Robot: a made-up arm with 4 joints.
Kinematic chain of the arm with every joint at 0, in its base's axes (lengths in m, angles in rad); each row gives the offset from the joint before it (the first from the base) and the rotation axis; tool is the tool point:
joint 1: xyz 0 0 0.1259 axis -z
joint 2: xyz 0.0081 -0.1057 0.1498 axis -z
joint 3: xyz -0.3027 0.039 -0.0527 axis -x
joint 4: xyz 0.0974 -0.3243 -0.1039 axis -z
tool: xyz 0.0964 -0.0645 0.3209
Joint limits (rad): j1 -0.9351..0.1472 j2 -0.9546..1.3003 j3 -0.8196..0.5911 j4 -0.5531..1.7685
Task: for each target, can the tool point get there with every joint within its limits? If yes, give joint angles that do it. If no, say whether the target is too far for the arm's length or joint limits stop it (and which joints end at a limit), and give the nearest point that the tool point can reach.
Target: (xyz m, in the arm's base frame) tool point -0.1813 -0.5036 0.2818
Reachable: yes | joints -0.2666 0.4333 -0.3489 0.4539
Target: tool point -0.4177 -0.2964 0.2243
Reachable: yes | joints -0.2710 1.0135 -0.4554 0.9468
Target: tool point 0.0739 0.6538 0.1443
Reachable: no: joint limits stop it (at a limit: joint 1, joint 2, joint 3, joint 4) | nearest point -0.4366 0.1308 0.0743 | short by 0.734 m
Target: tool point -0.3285 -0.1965 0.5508
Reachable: yes | joints -0.3999 1.1206 0.2738 1.0720
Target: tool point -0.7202 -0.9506 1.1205
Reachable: no: too far | nearest point -0.2603 -0.4055 0.5687 | short by 0.902 m
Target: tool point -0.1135 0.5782 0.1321
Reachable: no: joint limits stop it (at a limit: joint 1, joint 2, joint 3, joint 4) | nearest point -0.4366 0.1308 0.0743 | short by 0.555 m
